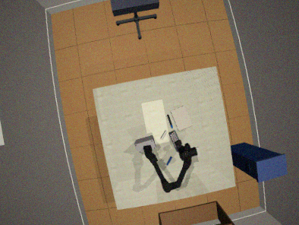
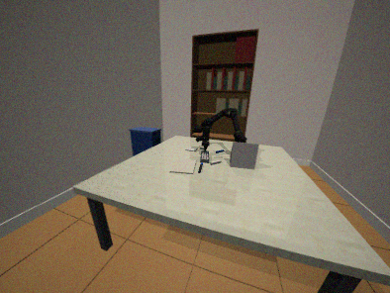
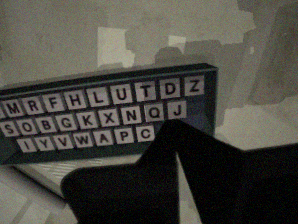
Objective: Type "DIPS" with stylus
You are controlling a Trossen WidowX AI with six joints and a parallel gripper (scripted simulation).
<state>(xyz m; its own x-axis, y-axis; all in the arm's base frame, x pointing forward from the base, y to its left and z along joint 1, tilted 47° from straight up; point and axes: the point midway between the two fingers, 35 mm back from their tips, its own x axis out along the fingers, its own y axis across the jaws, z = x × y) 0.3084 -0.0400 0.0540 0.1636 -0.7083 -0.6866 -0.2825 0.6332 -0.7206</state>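
The blue stylus lies 160 mm to the right of my gripper tip, 130 mm behind it and 30 mm below it. Also, from my gripper tip: notebook (280 mm to the left, 70 mm ahead, 40 mm below); then blue-capped pen (240 mm to the left, 50 mm behind, 30 mm below).
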